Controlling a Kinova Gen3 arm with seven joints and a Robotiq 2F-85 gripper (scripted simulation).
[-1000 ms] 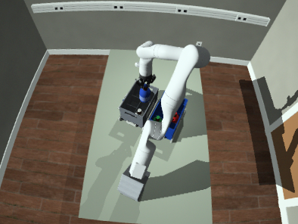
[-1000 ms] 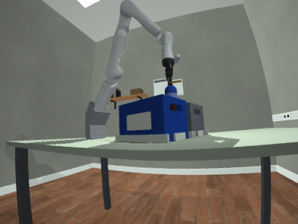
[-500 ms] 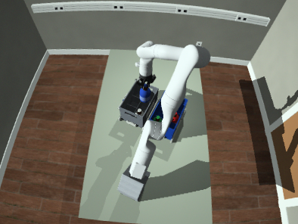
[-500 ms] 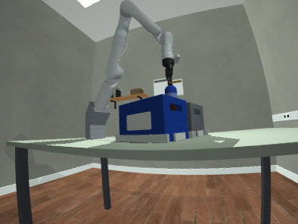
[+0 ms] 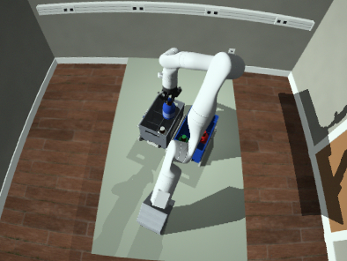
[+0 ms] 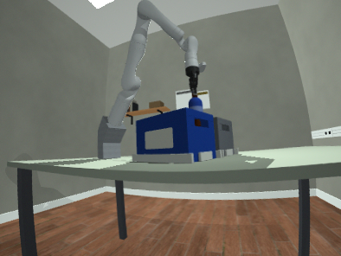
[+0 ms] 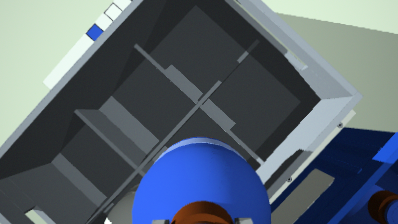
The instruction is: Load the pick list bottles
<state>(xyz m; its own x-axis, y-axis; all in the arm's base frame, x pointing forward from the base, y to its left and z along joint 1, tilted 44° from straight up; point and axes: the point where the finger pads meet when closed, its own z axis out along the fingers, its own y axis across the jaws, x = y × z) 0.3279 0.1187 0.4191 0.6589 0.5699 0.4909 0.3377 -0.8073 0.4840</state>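
Right now my hand is 25 cm above the grey crate, 4 cm to the right of it and 1 cm short of it. Also, from my hand: green-capped bottle: 25 cm below, 12 cm behind, 11 cm to the right; blue crate: 25 cm below, 18 cm to the right, 5 cm behind; white bottle: 25 cm below, 8 cm behind, 3 cm to the left.
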